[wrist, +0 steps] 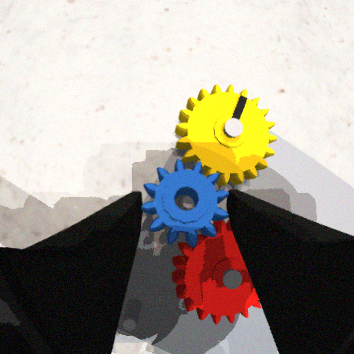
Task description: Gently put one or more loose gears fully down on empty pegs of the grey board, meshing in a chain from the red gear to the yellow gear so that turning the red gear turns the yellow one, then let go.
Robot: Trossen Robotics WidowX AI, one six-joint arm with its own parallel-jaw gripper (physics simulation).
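Frame: origin at the arm's base, x down, y ahead, z right, level; centimetres.
Where they show: gripper, between the fingertips: [184, 198].
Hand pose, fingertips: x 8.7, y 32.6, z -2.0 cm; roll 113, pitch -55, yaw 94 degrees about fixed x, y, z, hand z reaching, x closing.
Note:
Things, the pixels of their top centre, and the offset from my fingertips. "spot": a spot on its surface instead. Level surfaces: height alone.
- small blue gear, centre of its top: [187, 202] dx -1.2, dy -0.1, dz +0.1 cm
- yellow gear, a spot on its surface: [202, 125] spot: dx +1.8, dy +4.3, dz -1.3 cm
- red gear, a spot on its surface: [205, 295] spot: dx +1.8, dy -4.0, dz +4.4 cm
- grey board, a spot on its surface: [325, 195] spot: dx +3.3, dy +6.2, dz +9.2 cm
- shadowed round peg, centre of its top: [128, 324] dx +1.2, dy -7.5, dz +1.5 cm
- speckled pale table top, height of its surface: dx +4.1 cm
My gripper [184, 198] is shut on a small blue gear [165, 206], which lies flat between the fingertips with its round hole facing the camera. A paler grey spot shows through the hole; whether it is a peg top I cannot tell for sure. The yellow gear [202, 125], with a black mark and a whitish peg, is beyond the blue gear to the upper right. The red gear [205, 295] is below it in the view, around a grey peg, and the right finger hides its right part. The blue teeth overlap the edges of both gears in view; the height between them is hard to judge.
The grey board [325, 195] shows at the right and between the fingers, largely in shadow. A shadowed round peg [129, 324] stands at the lower left, near the left finger. The speckled pale table top [90, 60] lies beyond the board.

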